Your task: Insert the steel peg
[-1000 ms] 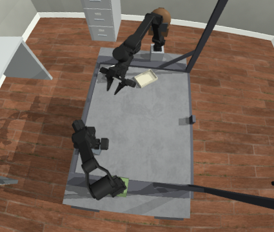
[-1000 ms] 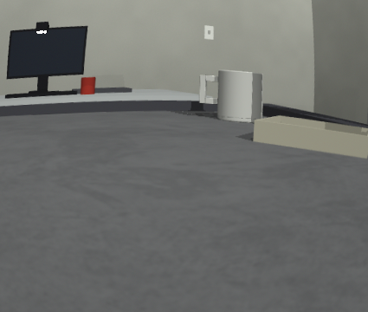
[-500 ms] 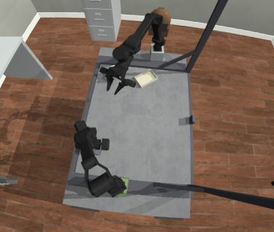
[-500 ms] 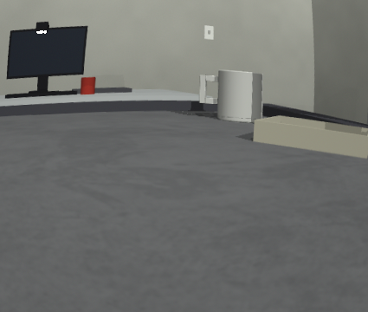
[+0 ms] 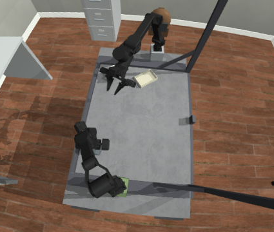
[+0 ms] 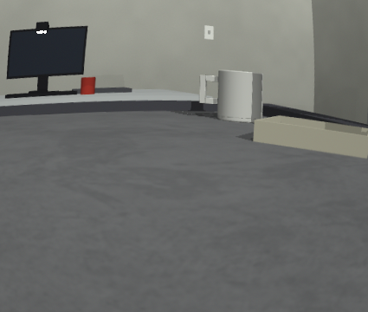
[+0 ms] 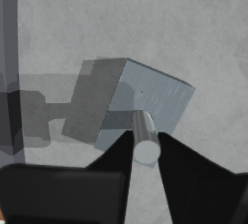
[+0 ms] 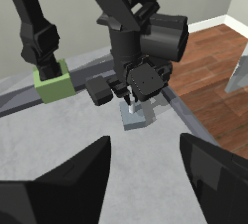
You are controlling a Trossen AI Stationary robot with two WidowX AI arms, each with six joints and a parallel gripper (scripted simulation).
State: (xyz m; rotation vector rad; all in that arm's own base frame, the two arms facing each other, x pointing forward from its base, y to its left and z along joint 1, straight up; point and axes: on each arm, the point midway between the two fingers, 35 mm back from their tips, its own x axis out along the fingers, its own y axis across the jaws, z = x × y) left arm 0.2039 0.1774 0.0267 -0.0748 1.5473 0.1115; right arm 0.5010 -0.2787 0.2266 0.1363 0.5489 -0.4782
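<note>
The steel peg lies 60 mm below my left hand. Round my left hand: shallow tray (170 mm behind, 590 mm to the right, 90 mm below).
</note>
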